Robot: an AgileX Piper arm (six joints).
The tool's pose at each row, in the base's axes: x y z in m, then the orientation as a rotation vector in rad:
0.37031 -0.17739 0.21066 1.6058 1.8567 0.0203
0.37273 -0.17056 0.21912 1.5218 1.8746 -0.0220
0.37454 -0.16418 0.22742 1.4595 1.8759 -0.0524
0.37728 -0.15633 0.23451 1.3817 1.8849 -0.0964
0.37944 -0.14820 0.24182 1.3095 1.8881 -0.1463
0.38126 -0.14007 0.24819 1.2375 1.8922 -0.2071
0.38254 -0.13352 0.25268 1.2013 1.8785 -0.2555
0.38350 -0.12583 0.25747 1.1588 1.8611 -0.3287
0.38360 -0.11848 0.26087 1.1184 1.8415 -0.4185
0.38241 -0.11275 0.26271 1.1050 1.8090 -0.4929
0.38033 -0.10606 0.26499 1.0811 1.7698 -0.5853
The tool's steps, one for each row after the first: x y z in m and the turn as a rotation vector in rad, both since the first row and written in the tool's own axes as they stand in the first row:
0.00202 0.00736 -0.00811 -0.0179 -0.0375 -0.0661
0.00372 0.01401 -0.01622 -0.0353 -0.0723 -0.1102
0.00728 0.02131 -0.02353 -0.0495 -0.1123 -0.1712
0.01099 0.02827 -0.03141 -0.0580 -0.1561 -0.2289
0.01514 0.03453 -0.03873 -0.0578 -0.2029 -0.2908
0.01879 0.03914 -0.04422 -0.0521 -0.2455 -0.3201
0.02332 0.04387 -0.05055 -0.0341 -0.3030 -0.3588
0.02820 0.04717 -0.05610 -0.0030 -0.3672 -0.4002
0.03241 0.04830 -0.06042 0.0287 -0.4257 -0.4148
0.03728 0.04907 -0.06590 0.0674 -0.4983 -0.4382

